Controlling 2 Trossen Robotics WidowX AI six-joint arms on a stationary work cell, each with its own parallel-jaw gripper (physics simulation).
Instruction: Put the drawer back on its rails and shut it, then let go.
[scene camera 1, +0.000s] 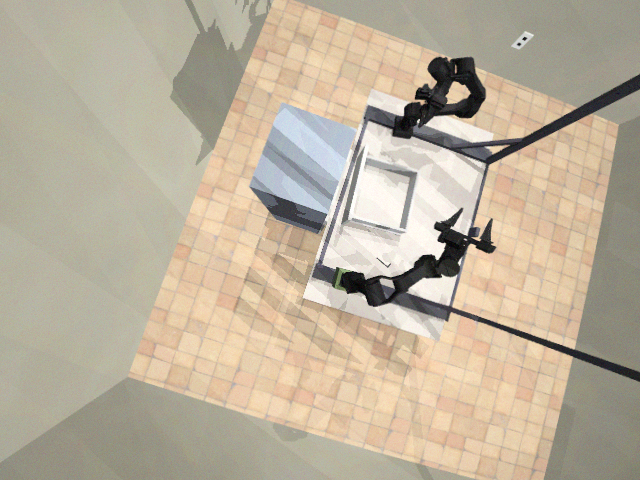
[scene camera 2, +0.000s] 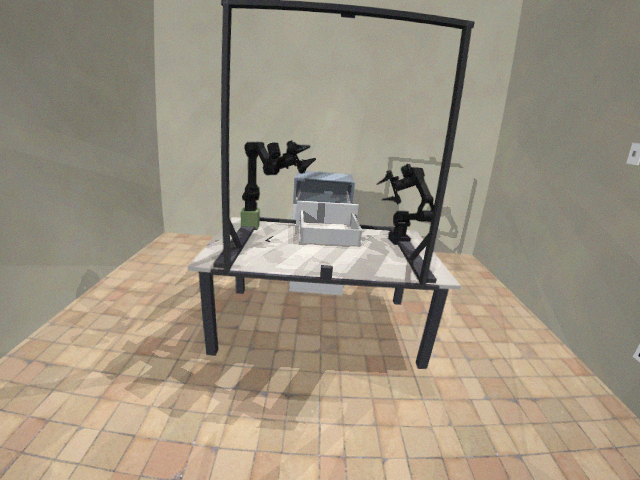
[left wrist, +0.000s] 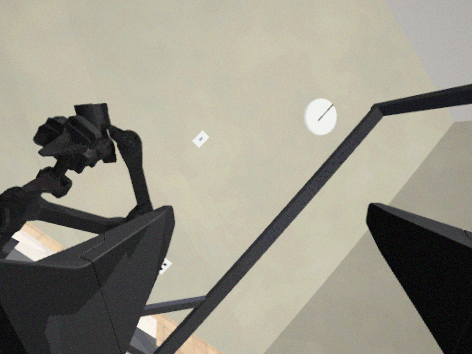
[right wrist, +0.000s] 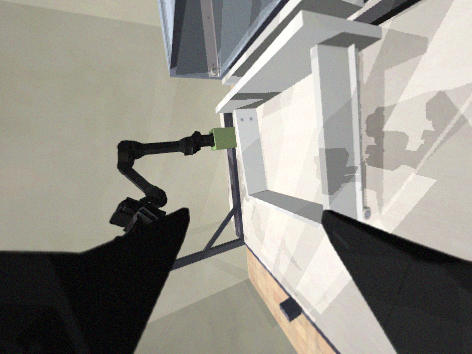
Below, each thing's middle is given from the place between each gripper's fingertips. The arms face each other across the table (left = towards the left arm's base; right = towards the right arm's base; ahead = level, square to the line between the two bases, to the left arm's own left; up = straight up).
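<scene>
Blue-grey cabinet (scene camera 1: 298, 172): 41 cm ahead of my right hand, 33 cm to the left of it, 23 cm below it. White drawer (right wrist: 297, 110): 1 cm ahead of my right hand, 27 cm to the left of it, 21 cm below it.
From my left hand, the blue-grey cabinet is 62 cm ahead of it, 3 cm to the right of it and 43 cm below it; the white drawer is 22 cm ahead of that hand, 9 cm to the right of it and 41 cm below it.
</scene>
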